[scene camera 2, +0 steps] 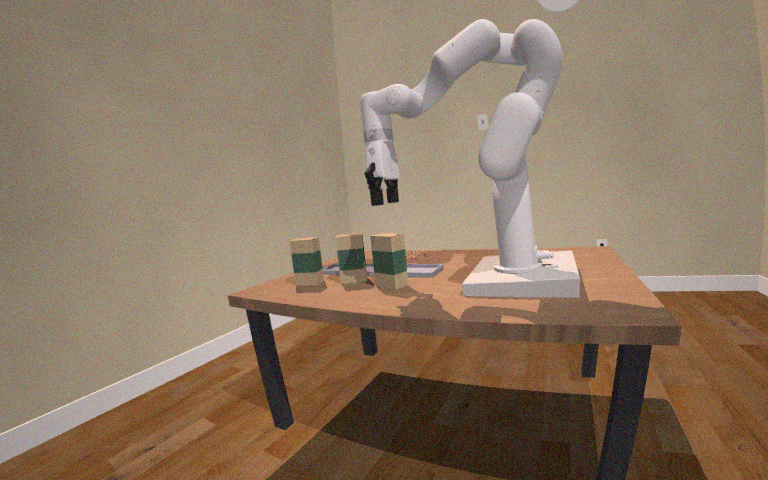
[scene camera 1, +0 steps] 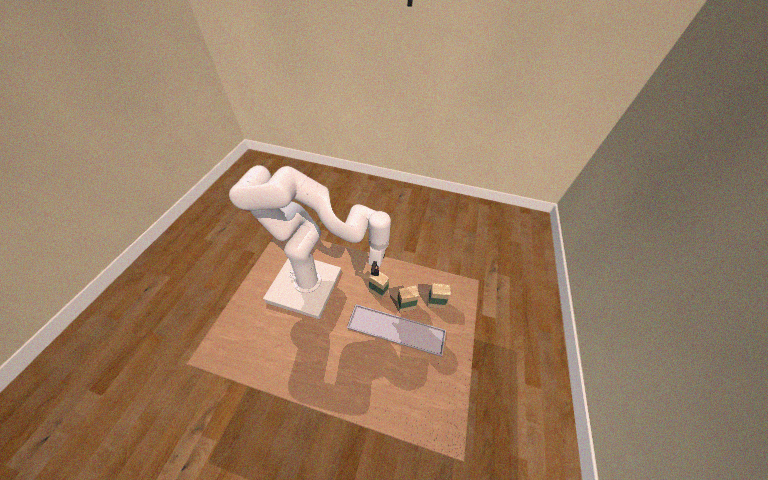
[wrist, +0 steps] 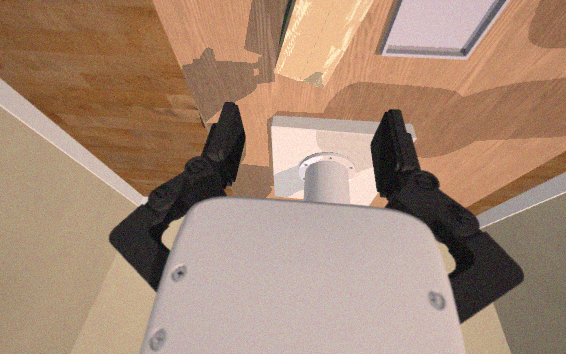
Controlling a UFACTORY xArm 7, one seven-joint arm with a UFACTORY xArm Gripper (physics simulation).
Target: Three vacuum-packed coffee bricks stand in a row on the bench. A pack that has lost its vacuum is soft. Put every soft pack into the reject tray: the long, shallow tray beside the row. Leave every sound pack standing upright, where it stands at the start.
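Seen in the pictures: gripper, fingertip midpoint: [scene camera 2: 385, 203] [scene camera 1: 377, 265] [wrist: 308, 123]; arm's base at its link origin: [scene camera 2: 518, 266] [scene camera 1: 307, 281] [wrist: 326, 170].
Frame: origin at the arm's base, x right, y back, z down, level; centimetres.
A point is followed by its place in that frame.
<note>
Three tan coffee bricks with green bands stand upright on the bench. The one nearest the robot base [scene camera 1: 378, 284] [scene camera 2: 389, 260] is at the left of the row in scene camera 1; the middle one [scene camera 1: 407, 298] {x 1.1, y -47.4, z -9.6 cm} [scene camera 2: 351, 258] {x -3.8, y -46.2, z -3.4 cm} and the far one [scene camera 1: 439, 294] {x -4.2, y -60.2, z -9.8 cm} [scene camera 2: 306, 261] {x -9.0, y -58.9, z -3.6 cm} follow. One brick's pale top [wrist: 320, 40] {x -5.2, y -33.3, z -10.1 cm} shows at the upper edge of the wrist view. The long, shallow reject tray [scene camera 1: 370, 320] {x 9.3, y -33.5, z 3.7 cm} [scene camera 2: 427, 270] {x 11.0, y -28.7, z 3.7 cm} [wrist: 435, 22] {x 9.5, y -28.6, z 3.7 cm} lies beside the row, with no pack in it. My gripper [scene camera 1: 374, 274] {x -5.9, y -32.5, z -18.2 cm} [scene camera 2: 385, 203] {x -5.9, y -32.5, z -18.2 cm} [wrist: 308, 123] {x -5.9, y -32.5, z -18.2 cm} is open and empty, above the height of the bricks, near the base-side brick. Softness cannot be told by sight.
The white base plate [scene camera 1: 277, 295] {x 10.8, y 9.7, z -0.8 cm} [scene camera 2: 521, 286] {x -12.3, y 1.5, z 1.5 cm} [wrist: 294, 142] {x -7.4, y -8.4, z 0.6 cm} of the arm stands on the wooden bench [scene camera 1: 243, 345] {x 33.5, y 14.7, z 3.9 cm} [scene camera 2: 441, 323] {x -26.6, y -12.9, z 4.8 cm}, on the near-brick side of the row. The bench edge runs behind the bricks in scene camera 1.
</note>
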